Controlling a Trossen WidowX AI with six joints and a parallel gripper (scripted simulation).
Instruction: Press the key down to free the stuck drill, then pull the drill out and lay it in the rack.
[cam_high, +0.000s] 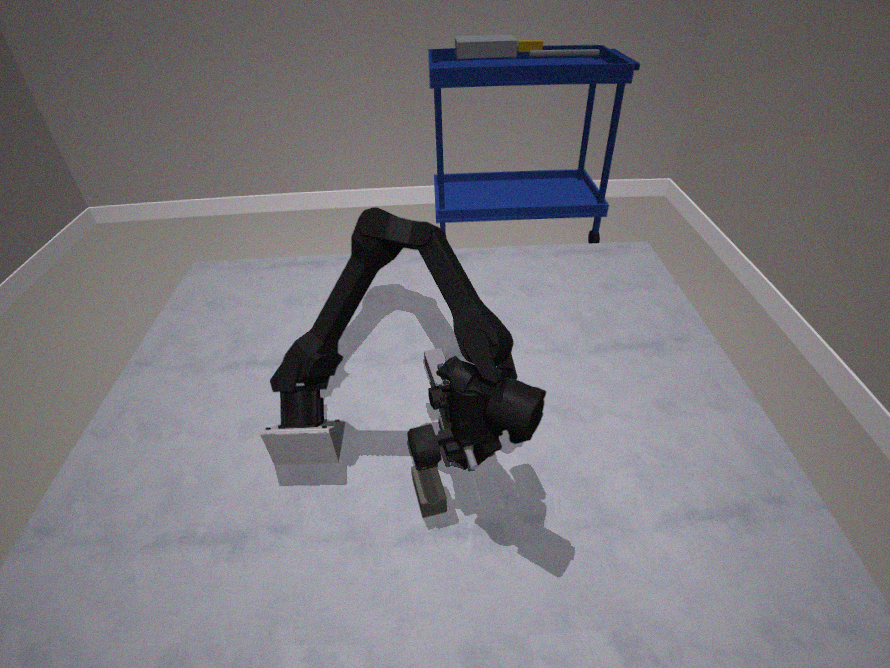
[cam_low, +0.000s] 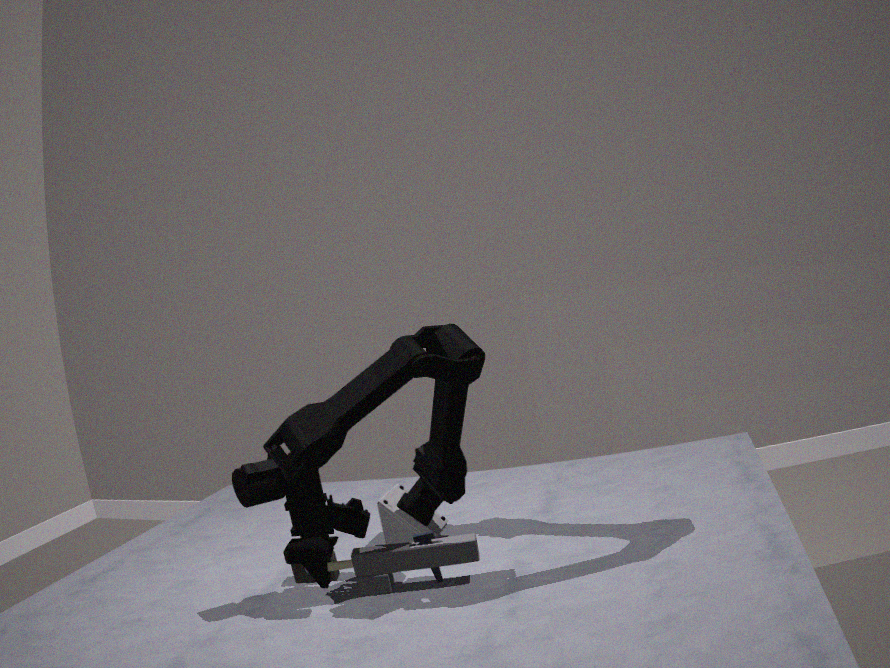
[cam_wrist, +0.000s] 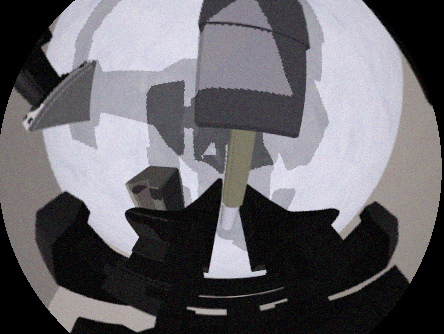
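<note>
Now: the drill 40 mm to the left of my gripper tip, 30 mm above it and 10 mm behind it. Also, from my gripper tip: blue key: 160 mm to the left, 40 mm above, 30 mm behind; then grey housing block: 140 mm to the left, 30 mm behind, 30 mm above; then rack: 70 mm behind, 40 mm to the right, 10 mm above.
</note>
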